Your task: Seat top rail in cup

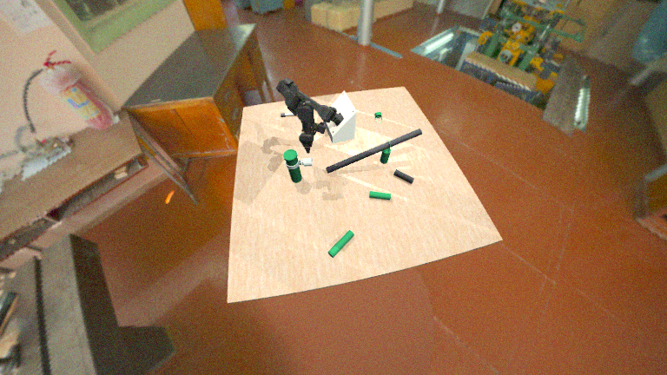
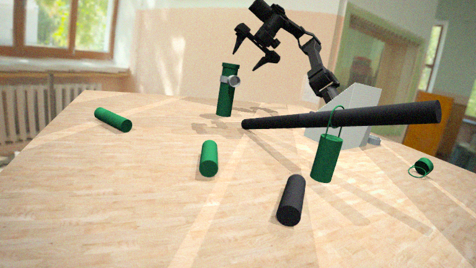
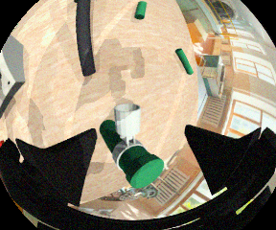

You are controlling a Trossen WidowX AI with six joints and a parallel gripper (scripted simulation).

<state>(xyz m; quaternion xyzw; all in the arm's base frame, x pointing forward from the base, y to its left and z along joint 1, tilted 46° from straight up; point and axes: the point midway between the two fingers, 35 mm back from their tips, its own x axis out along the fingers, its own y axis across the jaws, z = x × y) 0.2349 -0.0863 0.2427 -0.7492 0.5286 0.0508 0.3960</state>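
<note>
Right now my gripper tip is 1 cm short of the grey rail-end cup, 3 cm to the left of it and 7 cm above it. Also, from my gripper tip: short dark cylinder 19 cm ahead, 46 cm to the left, 20 cm below; then small green post 4 cm ahead, 42 cm to the left, 11 cm below.
</note>
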